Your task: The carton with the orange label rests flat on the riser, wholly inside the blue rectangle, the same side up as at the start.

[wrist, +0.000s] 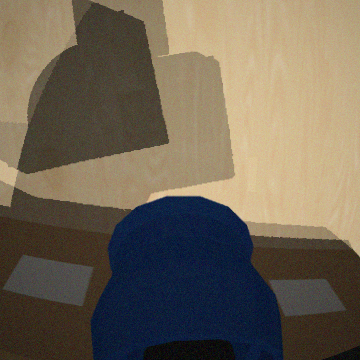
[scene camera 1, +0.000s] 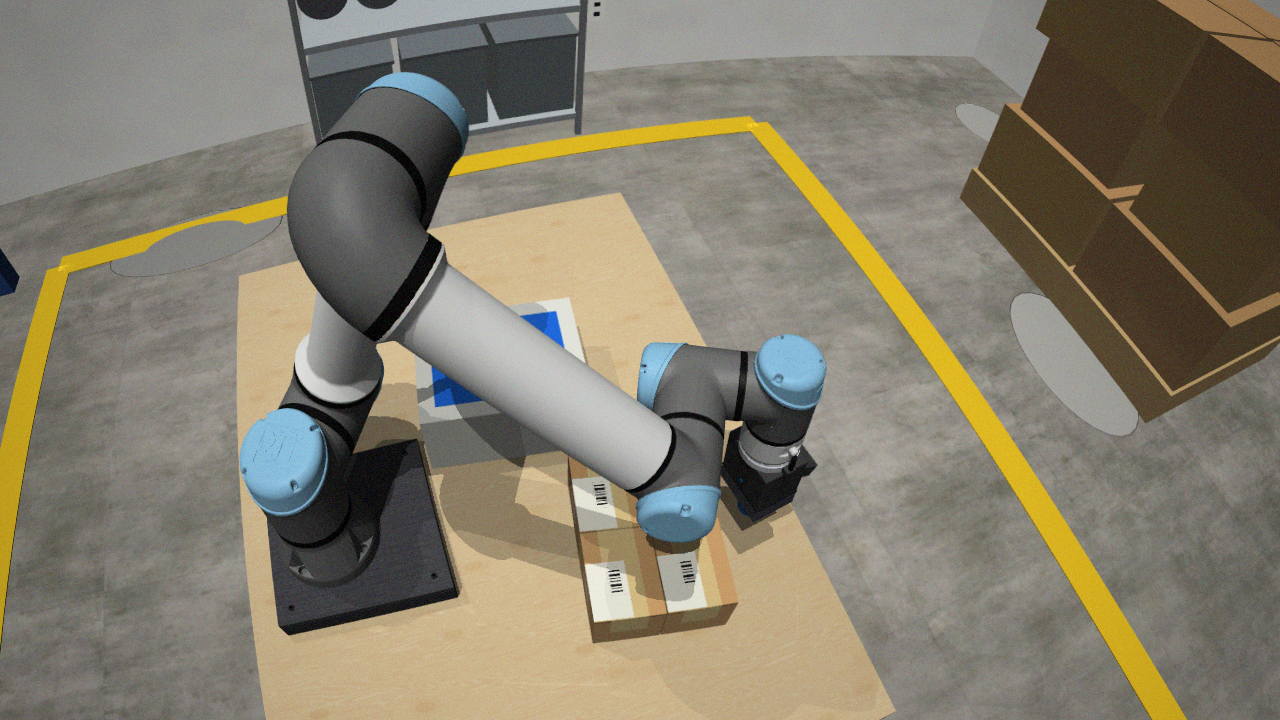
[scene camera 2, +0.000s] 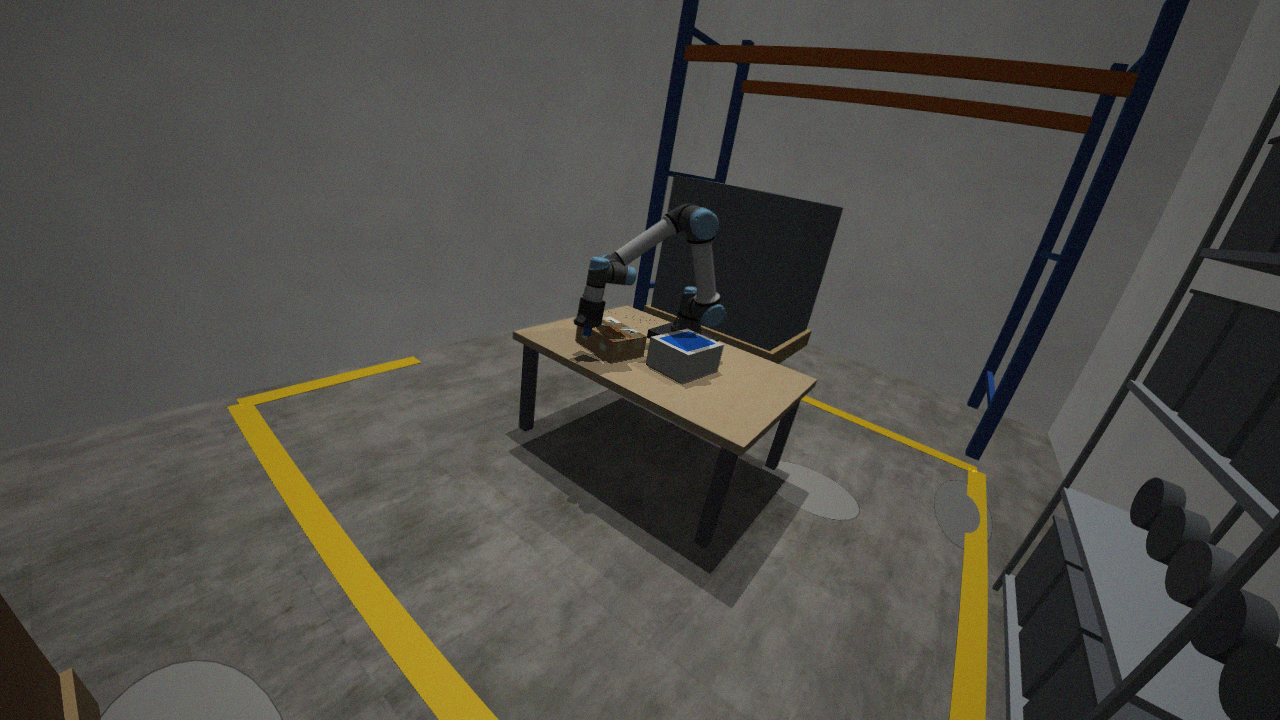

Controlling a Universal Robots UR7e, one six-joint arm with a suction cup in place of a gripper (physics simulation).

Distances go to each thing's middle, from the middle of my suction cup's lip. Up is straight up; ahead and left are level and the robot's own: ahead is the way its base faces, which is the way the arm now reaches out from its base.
The grey riser [scene camera 1: 458, 428] lies 220 mm behind my suction cup, 360 mm to the left of it and 40 mm below it.
